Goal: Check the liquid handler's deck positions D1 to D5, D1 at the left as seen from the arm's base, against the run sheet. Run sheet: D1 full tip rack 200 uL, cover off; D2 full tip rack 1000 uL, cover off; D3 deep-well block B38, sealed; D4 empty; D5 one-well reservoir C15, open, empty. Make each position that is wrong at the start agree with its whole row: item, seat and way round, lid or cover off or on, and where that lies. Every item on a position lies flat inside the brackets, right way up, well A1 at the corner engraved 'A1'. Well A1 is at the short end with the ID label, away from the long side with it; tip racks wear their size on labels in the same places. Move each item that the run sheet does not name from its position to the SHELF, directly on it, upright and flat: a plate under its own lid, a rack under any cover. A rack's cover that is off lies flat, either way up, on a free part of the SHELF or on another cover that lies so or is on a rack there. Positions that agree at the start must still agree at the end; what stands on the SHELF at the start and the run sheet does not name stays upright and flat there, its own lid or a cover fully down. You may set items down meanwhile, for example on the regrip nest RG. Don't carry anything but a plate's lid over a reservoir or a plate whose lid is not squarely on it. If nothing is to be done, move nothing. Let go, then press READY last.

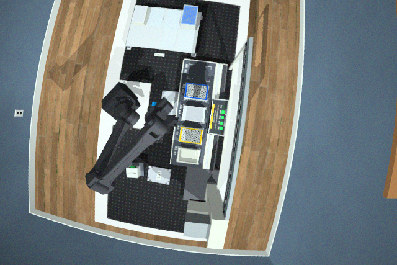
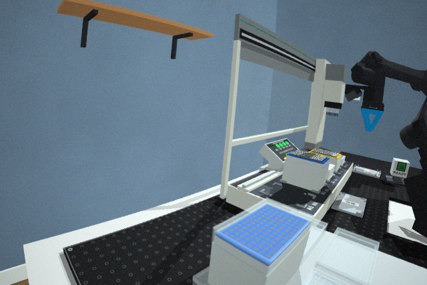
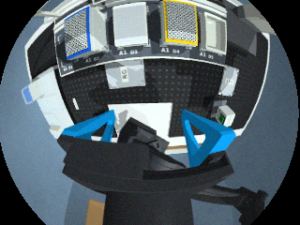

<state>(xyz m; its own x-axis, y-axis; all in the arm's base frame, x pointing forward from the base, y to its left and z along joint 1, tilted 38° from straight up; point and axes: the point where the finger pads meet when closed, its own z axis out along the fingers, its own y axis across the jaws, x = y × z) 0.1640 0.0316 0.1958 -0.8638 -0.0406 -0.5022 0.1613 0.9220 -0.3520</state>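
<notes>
Now: hand 160 mm above the yellow-rimmed tip rack, 140 mm short of it and 110 mm to the left of it. From my hand the other things lie so: regrip nest: 250 mm below, 90 mm to the left, 20 mm ahead; then blue-rimmed tip rack: 180 mm ahead, 130 mm to the left, 130 mm below; then white deep-well block: 180 mm below, 170 mm ahead, 20 mm to the left.
</notes>
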